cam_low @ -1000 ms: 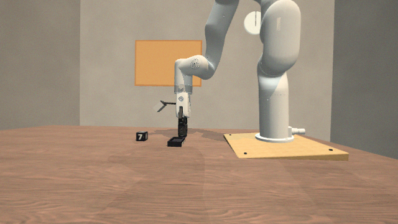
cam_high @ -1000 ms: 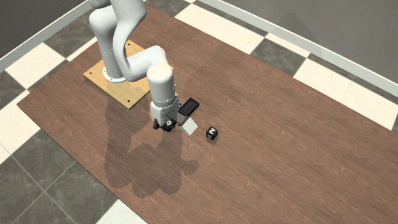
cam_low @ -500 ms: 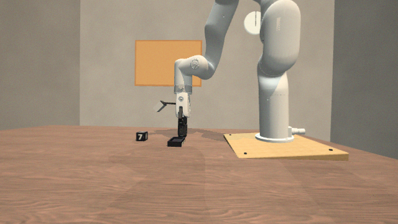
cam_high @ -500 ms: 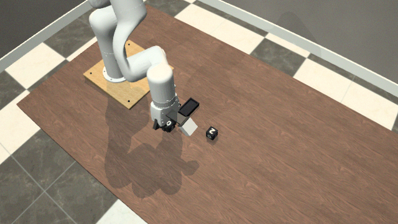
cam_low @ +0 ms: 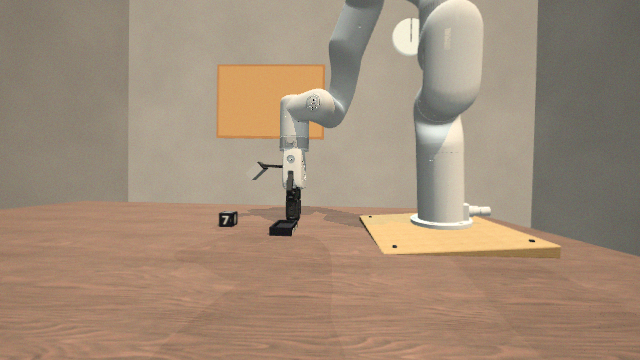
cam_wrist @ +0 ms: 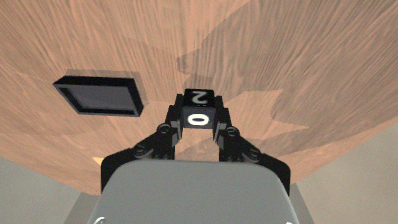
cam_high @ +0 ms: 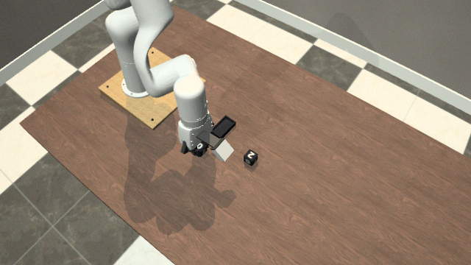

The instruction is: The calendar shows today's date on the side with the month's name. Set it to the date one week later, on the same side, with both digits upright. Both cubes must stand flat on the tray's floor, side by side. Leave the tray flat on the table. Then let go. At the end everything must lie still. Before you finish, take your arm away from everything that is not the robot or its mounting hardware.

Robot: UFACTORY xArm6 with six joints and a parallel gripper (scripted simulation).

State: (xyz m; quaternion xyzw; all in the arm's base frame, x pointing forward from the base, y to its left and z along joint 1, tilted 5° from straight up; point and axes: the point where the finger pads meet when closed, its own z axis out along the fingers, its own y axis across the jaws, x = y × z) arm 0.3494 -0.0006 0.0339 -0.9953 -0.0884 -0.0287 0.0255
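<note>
Right now the black cube is 10 mm below my hand. The rest, counted from my hand: black tray 110 mm to the left, 20 mm below, 20 mm behind.
</note>
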